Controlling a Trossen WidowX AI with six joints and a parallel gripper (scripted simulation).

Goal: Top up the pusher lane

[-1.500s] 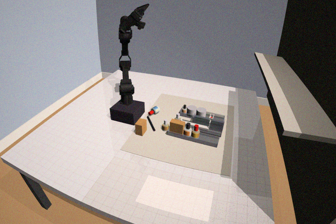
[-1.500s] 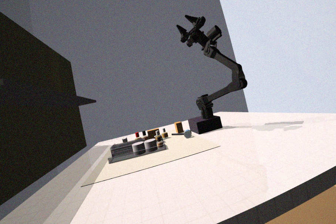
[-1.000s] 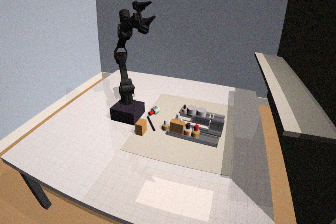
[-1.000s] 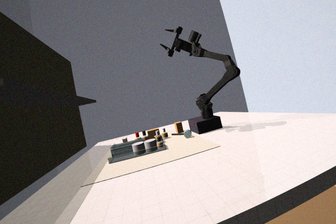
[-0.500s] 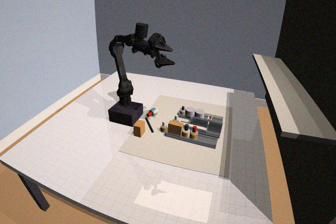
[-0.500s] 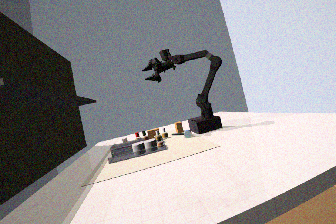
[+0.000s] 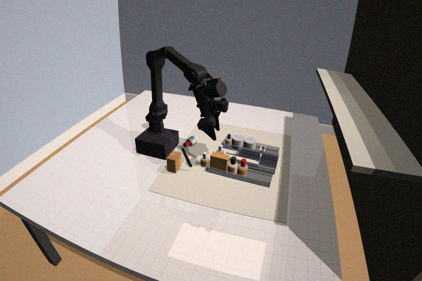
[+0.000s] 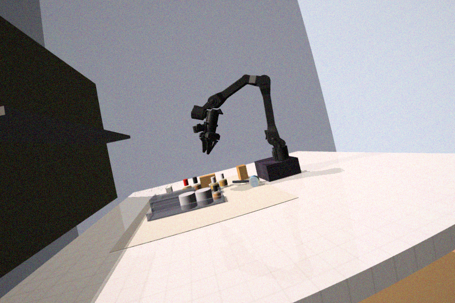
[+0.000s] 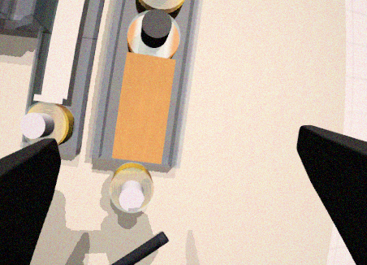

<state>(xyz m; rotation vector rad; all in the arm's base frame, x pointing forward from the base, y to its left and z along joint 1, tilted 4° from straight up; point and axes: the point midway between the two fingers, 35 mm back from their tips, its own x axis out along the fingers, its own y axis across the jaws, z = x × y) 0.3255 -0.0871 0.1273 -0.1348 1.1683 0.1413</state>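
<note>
Now: gripper tip 2 cm short of the brown box, 1 cm to the right of it and 14 cm above it. The rest, counted from my gripper tip: white pusher plate (10 cm ahead, 12 cm to the left, 13 cm below); then black stick (15 cm behind, 3 cm to the left, 17 cm below).
</note>
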